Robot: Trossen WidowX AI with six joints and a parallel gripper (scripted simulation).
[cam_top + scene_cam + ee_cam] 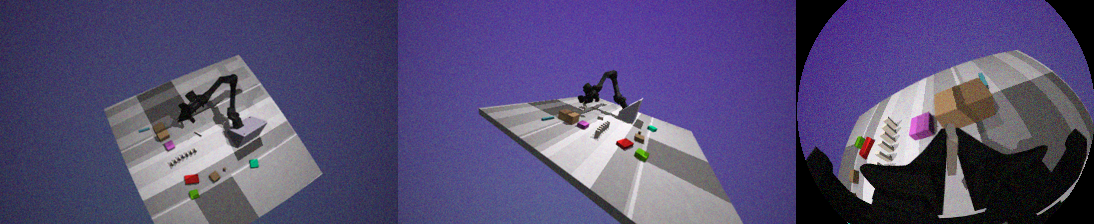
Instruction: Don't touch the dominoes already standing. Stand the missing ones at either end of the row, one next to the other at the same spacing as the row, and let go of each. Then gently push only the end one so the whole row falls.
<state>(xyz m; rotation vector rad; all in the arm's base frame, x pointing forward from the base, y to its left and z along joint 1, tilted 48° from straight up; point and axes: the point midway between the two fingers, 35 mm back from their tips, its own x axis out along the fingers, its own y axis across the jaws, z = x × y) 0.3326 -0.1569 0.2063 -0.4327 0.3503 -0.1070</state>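
The brown box lies 13 cm ahead of my gripper tip, 2 cm to the right of it and 9 cm below it. The rest, counted from my gripper tip: teal bar (23 cm ahead, 11 cm to the right, 11 cm below); then red block (12 cm ahead, 40 cm to the left, 11 cm below); then purple block (13 cm ahead, 10 cm to the left, 10 cm below).
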